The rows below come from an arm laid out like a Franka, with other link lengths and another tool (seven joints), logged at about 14 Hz.
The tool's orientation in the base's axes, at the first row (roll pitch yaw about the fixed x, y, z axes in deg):
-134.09 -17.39 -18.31
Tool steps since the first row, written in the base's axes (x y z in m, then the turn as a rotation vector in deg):
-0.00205 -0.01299 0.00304 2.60 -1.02 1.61
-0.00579 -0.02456 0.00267 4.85 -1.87 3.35
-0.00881 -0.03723 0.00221 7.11 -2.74 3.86
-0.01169 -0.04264 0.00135 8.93 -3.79 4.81
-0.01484 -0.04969 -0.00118 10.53 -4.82 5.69
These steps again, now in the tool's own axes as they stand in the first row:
0.00295 0.00740 -0.01089 3.14 -0.40 -0.60
0.00292 0.01614 -0.01936 5.96 -1.01 -1.33
0.00384 0.02572 -0.02815 8.42 -0.76 -1.24
0.00260 0.03029 -0.03213 10.66 -0.67 -1.75
0.00110 0.03720 -0.03613 12.69 -0.55 -2.29

